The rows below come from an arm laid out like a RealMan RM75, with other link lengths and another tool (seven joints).
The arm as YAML. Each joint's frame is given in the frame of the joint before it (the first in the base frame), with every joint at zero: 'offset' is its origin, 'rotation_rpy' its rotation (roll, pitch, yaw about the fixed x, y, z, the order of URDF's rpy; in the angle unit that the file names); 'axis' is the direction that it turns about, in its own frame. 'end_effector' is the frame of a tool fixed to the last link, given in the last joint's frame.
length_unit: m
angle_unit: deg
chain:
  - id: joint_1
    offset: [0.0, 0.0, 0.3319]
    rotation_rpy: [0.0, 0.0, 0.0]
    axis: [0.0, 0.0, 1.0]
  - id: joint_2
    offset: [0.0, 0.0, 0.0]
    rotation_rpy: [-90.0, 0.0, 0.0]
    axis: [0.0, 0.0, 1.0]
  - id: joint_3
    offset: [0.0, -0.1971, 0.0]
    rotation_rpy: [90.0, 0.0, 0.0]
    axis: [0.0, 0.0, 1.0]
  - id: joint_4
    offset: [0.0, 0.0, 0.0]
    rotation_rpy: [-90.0, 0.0, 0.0]
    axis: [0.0, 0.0, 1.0]
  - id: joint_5
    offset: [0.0, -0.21, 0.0]
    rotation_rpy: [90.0, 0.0, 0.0]
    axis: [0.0, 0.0, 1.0]
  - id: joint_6
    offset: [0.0, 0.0, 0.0]
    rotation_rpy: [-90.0, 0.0, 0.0]
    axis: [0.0, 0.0, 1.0]
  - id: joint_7
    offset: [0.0, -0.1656, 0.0]
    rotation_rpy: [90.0, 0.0, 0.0]
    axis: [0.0, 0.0, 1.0]
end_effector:
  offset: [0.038, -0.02, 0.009]
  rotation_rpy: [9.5, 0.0, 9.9]
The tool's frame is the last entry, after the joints.
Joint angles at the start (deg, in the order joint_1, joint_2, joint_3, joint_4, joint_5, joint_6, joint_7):
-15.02 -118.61 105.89 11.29 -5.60 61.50 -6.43
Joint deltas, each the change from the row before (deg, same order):
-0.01 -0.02 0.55 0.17 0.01 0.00 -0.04
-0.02 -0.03 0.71 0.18 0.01 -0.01 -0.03
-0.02 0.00 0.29 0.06 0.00 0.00 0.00
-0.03 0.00 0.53 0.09 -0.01 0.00 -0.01
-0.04 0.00 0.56 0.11 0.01 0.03 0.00
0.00 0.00 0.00 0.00 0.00 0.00 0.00
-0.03 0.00 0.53 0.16 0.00 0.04 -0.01
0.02 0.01 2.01 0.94 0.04 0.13 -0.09
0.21 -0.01 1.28 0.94 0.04 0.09 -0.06
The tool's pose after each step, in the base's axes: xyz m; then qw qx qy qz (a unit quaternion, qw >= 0). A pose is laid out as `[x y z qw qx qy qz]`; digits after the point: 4 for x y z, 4 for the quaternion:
[-0.2897 0.3042 0.1109 0.6361 -0.7476 -0.1391 -0.1311]
[-0.2875 0.3041 0.1084 0.6319 -0.7513 -0.1363 -0.1329]
[-0.2867 0.3041 0.1075 0.6302 -0.7528 -0.1349 -0.1336]
[-0.2852 0.3040 0.1058 0.6272 -0.7556 -0.1327 -0.1345]
[-0.2835 0.3039 0.1040 0.6240 -0.7585 -0.1300 -0.1359]
[-0.2835 0.3039 0.1040 0.6240 -0.7585 -0.1300 -0.1359]
[-0.2816 0.3039 0.1024 0.6209 -0.7611 -0.1273 -0.1377]
[-0.2736 0.3038 0.0965 0.6095 -0.7703 -0.1172 -0.1465]
[-0.2678 0.3033 0.0927 0.6024 -0.7753 -0.1111 -0.1539]

